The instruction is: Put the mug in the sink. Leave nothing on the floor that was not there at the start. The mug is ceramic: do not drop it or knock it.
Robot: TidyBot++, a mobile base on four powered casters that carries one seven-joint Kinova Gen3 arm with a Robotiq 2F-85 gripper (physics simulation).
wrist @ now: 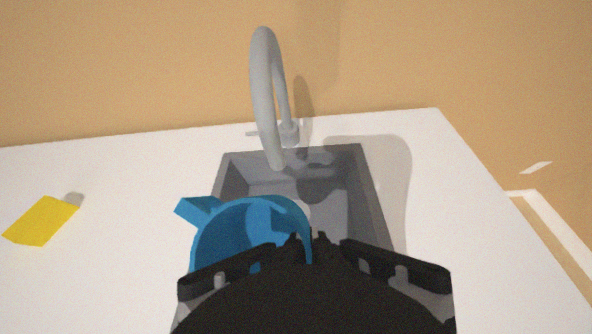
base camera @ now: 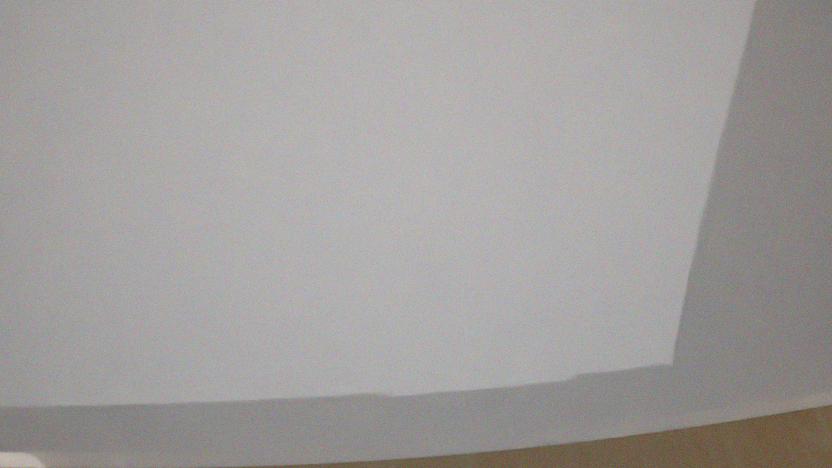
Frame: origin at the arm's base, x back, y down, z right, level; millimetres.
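Seen in the pictures: gripper, fingertip midpoint: [wrist: 307,236].
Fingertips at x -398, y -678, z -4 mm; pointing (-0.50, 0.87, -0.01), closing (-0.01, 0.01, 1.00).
Observation:
Pixels of each thing's top centre, then the offset from my fingertips to it. Level surfaces: height alone.
- blue mug at its top centre: [wrist: 224,217] dx -2, dy -64, dz -57 mm
- yellow block at its top centre: [wrist: 30,217] dx -81, dy +119, dz -634 mm
- white counter at its surface level: dy +164 mm
The blue mug [wrist: 260,215] shows in the wrist view with its open top towards the camera and its handle pointing left. My gripper [wrist: 307,236] is shut on the right side of the mug's rim. The mug hangs over the left near part of the grey sink [wrist: 369,195] and hides some of its left wall and basin. A dark shadow lies on the basin floor. The black gripper body hides the lower part of the mug and the near end of the sink. Neither mug nor sink shows in the base camera view.
A grey arched faucet [wrist: 261,75] stands behind the sink, its spout over the back of the basin, just beyond the mug. A yellow block [wrist: 41,221] lies on the white counter [wrist: 130,200] at left. A tan wall [wrist: 150,60] rises behind. A large pale surface [base camera: 349,203] fills most of the base view.

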